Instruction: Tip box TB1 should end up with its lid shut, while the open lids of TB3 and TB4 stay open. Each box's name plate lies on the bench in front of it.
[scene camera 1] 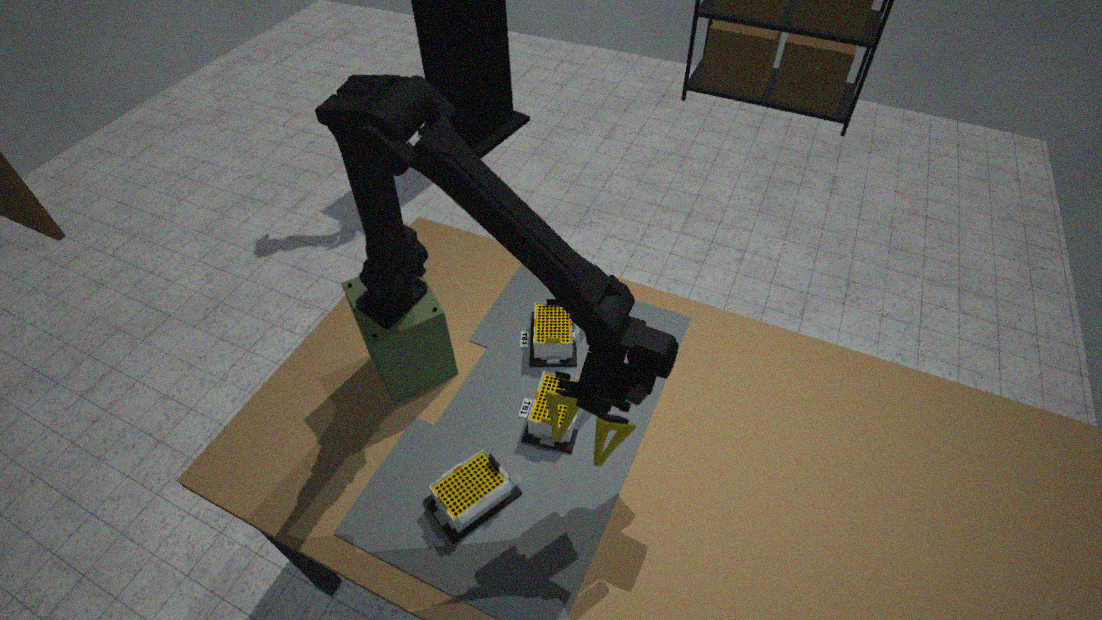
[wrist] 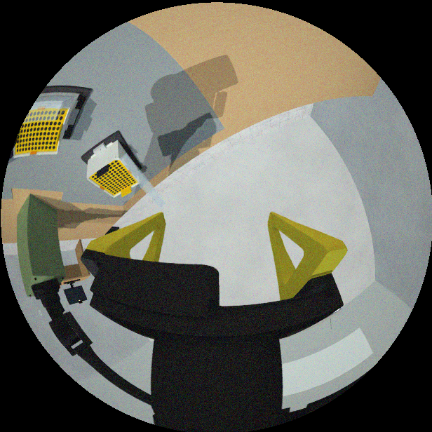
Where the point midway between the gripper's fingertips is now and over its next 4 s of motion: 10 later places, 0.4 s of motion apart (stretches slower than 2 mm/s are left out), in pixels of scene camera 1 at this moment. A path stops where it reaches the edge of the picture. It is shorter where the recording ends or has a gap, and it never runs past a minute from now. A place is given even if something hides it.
The gripper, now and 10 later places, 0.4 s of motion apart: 576,452; 565,477; 558,489; 599,462; 645,432; 636,446; 608,461; 594,455; 554,421; 549,405; 581,325
